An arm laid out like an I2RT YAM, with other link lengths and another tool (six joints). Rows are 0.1 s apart.
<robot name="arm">
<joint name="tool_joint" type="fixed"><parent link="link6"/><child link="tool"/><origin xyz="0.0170 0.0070 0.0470" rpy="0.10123 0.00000 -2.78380"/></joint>
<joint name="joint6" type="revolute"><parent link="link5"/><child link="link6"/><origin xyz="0.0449 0.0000 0.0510" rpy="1.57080 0.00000 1.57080"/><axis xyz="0 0 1"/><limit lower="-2.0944" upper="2.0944"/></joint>
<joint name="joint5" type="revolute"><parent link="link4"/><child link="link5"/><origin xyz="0.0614 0.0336 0.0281" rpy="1.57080 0.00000 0.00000"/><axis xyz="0 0 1"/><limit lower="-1.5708" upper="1.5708"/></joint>
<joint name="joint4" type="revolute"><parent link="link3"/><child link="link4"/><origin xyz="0.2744 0.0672 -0.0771" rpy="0.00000 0.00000 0.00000"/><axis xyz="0 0 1"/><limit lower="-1.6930" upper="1.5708"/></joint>
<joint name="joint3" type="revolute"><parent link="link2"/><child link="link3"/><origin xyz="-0.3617 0.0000 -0.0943" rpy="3.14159 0.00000 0.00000"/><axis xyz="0 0 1"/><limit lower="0.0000" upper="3.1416"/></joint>
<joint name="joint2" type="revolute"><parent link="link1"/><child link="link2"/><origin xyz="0.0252 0.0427 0.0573" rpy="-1.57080 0.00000 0.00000"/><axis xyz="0 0 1"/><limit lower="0.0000" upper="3.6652"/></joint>
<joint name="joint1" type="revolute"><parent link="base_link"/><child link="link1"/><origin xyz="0.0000 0.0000 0.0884" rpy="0.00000 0.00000 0.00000"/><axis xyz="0 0 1"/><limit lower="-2.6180" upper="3.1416"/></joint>
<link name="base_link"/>
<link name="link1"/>
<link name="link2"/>
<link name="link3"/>
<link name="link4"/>
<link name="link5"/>
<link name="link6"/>
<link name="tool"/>
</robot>
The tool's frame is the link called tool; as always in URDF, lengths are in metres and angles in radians.
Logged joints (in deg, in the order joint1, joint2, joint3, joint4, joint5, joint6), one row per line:
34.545, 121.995, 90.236, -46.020, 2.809, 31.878
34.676, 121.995, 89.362, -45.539, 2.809, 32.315
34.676, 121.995, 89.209, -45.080, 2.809, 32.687
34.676, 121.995, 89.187, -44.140, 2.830, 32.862
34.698, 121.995, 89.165, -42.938, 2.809, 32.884
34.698, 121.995, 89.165, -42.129, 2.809, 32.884
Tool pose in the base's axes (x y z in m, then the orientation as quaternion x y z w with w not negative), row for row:
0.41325, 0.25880, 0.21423, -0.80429, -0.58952, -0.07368, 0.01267
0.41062, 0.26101, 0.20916, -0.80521, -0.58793, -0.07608, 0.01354
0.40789, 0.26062, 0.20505, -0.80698, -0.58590, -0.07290, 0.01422
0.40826, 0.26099, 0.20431, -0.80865, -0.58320, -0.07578, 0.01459
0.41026, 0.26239, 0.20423, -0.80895, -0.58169, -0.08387, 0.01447
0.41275, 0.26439, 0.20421, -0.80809, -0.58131, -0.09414, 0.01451
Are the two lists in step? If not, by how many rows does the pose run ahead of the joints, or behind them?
The pose runs 1 row behind the joints: the pose in row i belongs to the joints in row i - 1.
